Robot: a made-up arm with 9 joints.
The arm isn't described. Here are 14 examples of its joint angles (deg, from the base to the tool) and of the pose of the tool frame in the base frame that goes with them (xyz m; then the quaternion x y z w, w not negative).
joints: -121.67 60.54 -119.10 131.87 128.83 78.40 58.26 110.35 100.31
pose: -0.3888 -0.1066 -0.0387 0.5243 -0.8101 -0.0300 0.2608
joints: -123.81 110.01 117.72 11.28 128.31 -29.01 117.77 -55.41 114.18
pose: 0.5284 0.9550 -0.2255 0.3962 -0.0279 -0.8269 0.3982
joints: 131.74 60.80 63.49 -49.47 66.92 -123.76 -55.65 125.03 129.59
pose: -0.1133 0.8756 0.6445 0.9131 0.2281 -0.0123 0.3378
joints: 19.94 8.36 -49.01 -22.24 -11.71 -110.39 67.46 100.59 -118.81
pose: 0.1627 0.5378 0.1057 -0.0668 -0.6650 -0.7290 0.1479
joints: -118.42 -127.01 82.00 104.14 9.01 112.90 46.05 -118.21 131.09
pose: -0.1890 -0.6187 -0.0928 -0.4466 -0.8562 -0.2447 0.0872
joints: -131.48 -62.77 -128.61 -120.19 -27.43 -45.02 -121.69 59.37 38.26
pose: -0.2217 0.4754 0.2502 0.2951 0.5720 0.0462 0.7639
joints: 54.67 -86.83 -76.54 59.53 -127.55 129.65 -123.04 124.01 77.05
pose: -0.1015 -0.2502 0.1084 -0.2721 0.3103 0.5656 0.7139
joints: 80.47 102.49 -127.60 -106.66 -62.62 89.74 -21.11 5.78 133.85
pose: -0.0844 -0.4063 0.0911 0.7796 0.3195 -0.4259 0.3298
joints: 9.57 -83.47 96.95 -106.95 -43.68 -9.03 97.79 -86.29 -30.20
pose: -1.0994 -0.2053 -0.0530 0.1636 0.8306 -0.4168 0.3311
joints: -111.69 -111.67 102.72 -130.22 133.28 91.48 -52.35 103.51 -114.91
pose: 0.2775 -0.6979 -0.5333 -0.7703 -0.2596 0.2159 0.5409
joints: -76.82 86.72 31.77 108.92 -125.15 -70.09 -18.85 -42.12 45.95
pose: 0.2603 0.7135 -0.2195 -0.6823 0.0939 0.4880 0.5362
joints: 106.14 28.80 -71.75 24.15 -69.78 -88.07 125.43 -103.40 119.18
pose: -0.1746 0.3390 0.5143 0.4148 0.5709 -0.0886 0.7030
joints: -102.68 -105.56 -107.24 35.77 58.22 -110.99 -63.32 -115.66 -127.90
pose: 0.4723 0.2330 0.0262 -0.3861 -0.5972 -0.6897 0.1366
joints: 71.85 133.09 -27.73 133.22 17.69 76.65 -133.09 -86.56 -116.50
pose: -0.0342 0.4931 -0.7026 -0.1900 -0.7384 0.5847 0.2771
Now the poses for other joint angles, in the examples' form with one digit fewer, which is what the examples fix.
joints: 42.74 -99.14 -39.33 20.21 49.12 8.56 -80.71 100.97 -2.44
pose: 0.216 0.252 -0.284 0.156 0.369 -0.588 0.703
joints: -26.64 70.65 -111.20 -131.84 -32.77 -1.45 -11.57 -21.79 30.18
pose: 0.346 -0.375 0.264 -0.242 -0.012 -0.518 0.820
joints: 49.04 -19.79 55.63 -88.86 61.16 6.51 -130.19 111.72 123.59
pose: -1.212 -0.007 -0.568 0.040 0.021 0.355 0.934
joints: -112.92 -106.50 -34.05 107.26 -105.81 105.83 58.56 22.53 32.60
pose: -0.075 -0.278 0.039 -0.572 0.727 -0.088 0.369
